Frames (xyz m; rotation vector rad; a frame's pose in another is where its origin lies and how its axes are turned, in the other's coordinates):
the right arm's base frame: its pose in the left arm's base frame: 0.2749 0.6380 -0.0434 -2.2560 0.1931 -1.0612
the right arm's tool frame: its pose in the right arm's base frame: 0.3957 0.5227 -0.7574 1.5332 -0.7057 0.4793
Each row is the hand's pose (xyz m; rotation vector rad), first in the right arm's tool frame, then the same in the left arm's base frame.
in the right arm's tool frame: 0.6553 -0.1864 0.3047 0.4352 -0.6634 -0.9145
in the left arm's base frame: 0.5778 -0.0536 0.7292 -0.2516 -1.2473 -0.4151
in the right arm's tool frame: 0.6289 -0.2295 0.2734 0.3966 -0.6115 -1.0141
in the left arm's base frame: 0.5574 -0.1084 0.7397 -0.2660 -1.2455 -0.5342
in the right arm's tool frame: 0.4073 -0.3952 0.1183 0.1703 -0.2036 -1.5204
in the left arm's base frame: 0.3733 -0.3667 0.7330 -0.3411 -1.0955 -1.2121
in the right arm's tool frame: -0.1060 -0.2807 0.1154 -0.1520 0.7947 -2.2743
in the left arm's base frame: -0.1086 -0.3865 0.5233 -0.2413 -0.4433 -2.3661
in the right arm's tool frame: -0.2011 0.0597 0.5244 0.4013 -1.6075 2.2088
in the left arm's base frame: -0.2827 0.1216 0.4623 -0.1600 -0.5205 2.8274
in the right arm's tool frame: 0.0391 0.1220 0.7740 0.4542 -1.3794 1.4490
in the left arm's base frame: -0.1150 0.3943 0.6086 -0.3335 -0.7635 2.0530
